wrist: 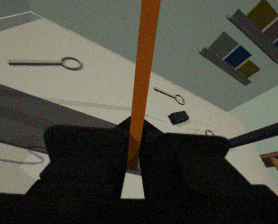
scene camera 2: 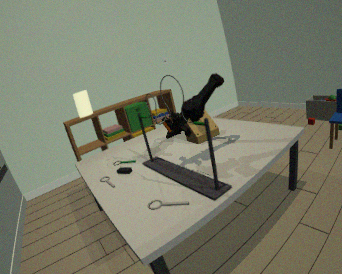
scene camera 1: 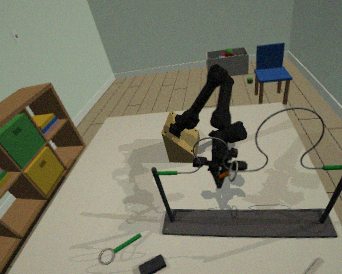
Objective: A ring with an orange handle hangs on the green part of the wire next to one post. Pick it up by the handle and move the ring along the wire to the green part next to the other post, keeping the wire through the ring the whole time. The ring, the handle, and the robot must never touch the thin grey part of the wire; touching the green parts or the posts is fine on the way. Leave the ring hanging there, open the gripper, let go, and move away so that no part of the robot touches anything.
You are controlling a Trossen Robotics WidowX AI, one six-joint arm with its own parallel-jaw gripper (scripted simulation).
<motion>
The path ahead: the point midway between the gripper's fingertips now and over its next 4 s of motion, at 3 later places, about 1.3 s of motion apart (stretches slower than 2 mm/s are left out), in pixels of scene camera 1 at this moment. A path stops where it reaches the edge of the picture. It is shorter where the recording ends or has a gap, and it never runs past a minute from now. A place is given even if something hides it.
My gripper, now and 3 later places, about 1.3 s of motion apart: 219,188; 183,165; 179,140; 185,154
</motion>
